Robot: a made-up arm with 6 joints. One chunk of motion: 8 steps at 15 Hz.
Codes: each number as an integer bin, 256 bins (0 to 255) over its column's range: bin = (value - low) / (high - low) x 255, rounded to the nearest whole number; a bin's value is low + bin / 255 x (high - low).
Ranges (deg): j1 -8..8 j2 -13..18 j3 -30..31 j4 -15..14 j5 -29..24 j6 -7..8
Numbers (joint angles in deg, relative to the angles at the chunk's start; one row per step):
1: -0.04 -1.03 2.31 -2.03 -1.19 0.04
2: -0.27 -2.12 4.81 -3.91 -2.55 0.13
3: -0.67 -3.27 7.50 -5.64 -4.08 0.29
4: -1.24 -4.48 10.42 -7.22 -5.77 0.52
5: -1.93 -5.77 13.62 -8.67 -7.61 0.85
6: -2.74 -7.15 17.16 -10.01 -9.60 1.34
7: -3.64 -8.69 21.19 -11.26 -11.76 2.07
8: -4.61 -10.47 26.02 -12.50 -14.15 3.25
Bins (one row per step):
1: 127 98 135 114 134 120
2: 123 89 146 98 127 121
3: 117 80 157 82 120 124
4: 108 70 169 68 112 128
5: 97 59 182 56 103 133
6: 84 48 197 44 93 142
7: 69 35 214 33 83 154
8: 54 21 234 22 71 174

